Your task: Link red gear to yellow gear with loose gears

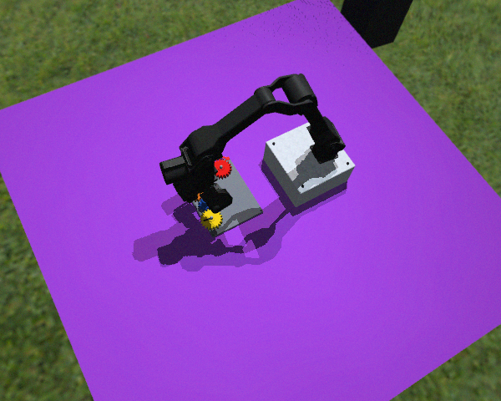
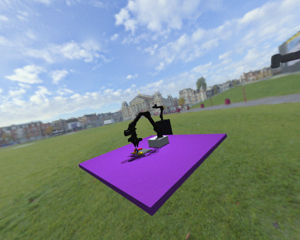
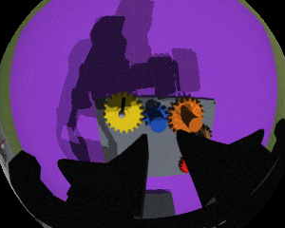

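Now: gripper tip 5 cm above the small blue gear. The rest, counted from my gripper tip: brown gear 4 cm behind, 9 cm to the right, 5 cm below; yellow gear 5 cm to the left, 6 cm below; orange gear 5 cm to the right, 5 cm below.
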